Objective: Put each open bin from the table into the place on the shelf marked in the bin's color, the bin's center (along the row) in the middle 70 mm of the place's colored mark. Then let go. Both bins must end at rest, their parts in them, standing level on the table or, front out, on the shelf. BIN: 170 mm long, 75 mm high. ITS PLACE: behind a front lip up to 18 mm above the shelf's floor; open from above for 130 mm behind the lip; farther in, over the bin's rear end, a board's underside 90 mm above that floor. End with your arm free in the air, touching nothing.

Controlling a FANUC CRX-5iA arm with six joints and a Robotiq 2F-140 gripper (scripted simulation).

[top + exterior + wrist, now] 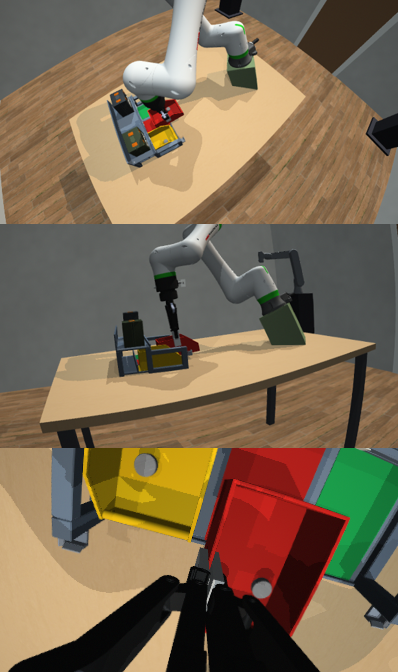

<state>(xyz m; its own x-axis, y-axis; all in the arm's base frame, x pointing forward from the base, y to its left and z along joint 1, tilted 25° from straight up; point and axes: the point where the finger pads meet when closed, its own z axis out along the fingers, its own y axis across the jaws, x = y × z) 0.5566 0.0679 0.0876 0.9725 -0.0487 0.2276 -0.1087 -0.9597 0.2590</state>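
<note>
Now: the red bin 50 mm to the right of my hand, 40 mm below it and 10 mm behind it. Also, from my hand: yellow bin: 100 mm ahead, 60 mm to the left, 60 mm below.
</note>
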